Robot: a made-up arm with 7 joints.
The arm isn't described. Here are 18 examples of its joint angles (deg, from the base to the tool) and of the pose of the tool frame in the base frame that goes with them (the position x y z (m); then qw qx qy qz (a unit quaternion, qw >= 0)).
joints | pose
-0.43 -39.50 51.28 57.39 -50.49 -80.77 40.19 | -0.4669 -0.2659 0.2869 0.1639 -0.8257 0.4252 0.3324
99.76 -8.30 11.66 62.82 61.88 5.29 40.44 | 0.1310 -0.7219 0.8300 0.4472 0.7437 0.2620 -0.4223
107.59 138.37 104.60 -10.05 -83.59 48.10 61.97 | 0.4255 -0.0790 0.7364 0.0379 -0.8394 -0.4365 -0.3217
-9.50 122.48 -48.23 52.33 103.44 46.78 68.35 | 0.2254 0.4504 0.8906 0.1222 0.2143 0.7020 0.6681
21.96 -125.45 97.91 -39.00 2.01 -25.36 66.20 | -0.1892 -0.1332 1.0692 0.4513 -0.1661 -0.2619 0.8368
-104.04 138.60 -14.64 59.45 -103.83 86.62 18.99 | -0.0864 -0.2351 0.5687 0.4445 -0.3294 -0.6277 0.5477
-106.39 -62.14 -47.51 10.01 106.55 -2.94 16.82 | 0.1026 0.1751 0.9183 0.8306 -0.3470 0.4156 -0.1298
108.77 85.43 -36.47 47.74 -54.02 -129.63 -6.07 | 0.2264 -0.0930 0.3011 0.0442 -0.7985 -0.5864 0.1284
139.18 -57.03 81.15 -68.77 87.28 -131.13 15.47 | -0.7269 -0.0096 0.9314 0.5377 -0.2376 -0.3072 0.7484
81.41 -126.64 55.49 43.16 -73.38 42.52 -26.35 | 0.0908 -0.1477 1.0289 0.4075 0.6865 0.5140 0.3138
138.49 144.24 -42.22 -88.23 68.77 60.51 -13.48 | 0.3851 0.2213 0.6877 0.5863 -0.1772 -0.7343 -0.2927
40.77 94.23 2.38 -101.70 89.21 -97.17 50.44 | 0.4668 -0.1419 0.1107 0.5520 -0.7923 -0.0660 -0.2513
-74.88 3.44 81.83 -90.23 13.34 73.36 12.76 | -0.6310 -0.0603 0.7080 0.3840 0.9118 -0.0287 -0.1427
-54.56 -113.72 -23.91 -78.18 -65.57 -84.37 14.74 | 0.1136 -0.0081 1.0110 0.7628 -0.3207 0.4755 0.2986
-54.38 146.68 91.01 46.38 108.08 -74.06 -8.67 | -0.1910 -0.2866 0.6608 0.7303 0.4535 -0.2139 0.4639
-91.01 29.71 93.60 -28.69 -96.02 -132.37 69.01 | 0.0302 0.1119 0.7072 0.2760 -0.6450 0.2136 -0.6798
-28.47 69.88 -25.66 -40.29 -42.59 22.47 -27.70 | -0.0838 0.1022 0.2375 0.0312 -0.9855 -0.1220 -0.1140
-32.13 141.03 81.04 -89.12 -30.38 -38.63 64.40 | 0.4244 -0.1395 0.5617 0.7054 0.5212 0.1830 0.4443
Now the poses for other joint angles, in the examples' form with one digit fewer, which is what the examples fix.
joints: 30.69 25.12 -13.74 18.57 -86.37 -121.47 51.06
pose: 0.190 0.077 0.385 0.611 -0.706 -0.032 -0.357
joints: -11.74 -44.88 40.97 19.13 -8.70 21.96 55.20
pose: -0.542 -0.105 0.653 0.327 -0.514 -0.001 0.793
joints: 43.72 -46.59 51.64 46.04 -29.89 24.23 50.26
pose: -0.402 -0.241 0.830 0.062 0.435 -0.615 -0.655
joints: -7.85 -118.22 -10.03 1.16 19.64 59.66 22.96
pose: -0.220 -0.169 1.021 0.296 -0.009 -0.188 0.936
